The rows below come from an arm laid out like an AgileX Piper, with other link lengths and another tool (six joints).
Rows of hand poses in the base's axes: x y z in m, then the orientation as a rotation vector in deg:
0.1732 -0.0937 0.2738 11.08 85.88 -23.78
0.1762 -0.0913 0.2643 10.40 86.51 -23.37
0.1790 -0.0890 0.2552 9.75 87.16 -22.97
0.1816 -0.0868 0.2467 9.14 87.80 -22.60
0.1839 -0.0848 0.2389 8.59 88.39 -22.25
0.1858 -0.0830 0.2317 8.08 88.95 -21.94
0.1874 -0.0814 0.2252 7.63 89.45 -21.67
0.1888 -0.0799 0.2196 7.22 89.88 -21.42
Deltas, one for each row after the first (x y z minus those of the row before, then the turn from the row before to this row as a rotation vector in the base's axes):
0.0030 0.0024 -0.0095 -0.06 0.63 0.68
0.0028 0.0023 -0.0091 -0.04 0.65 0.66
0.0026 0.0022 -0.0085 -0.04 0.64 0.61
0.0023 0.0020 -0.0078 -0.02 0.59 0.56
0.0019 0.0018 -0.0072 -0.02 0.56 0.51
0.0016 0.0016 -0.0065 -0.02 0.50 0.44
0.0014 0.0015 -0.0056 -0.02 0.44 0.40

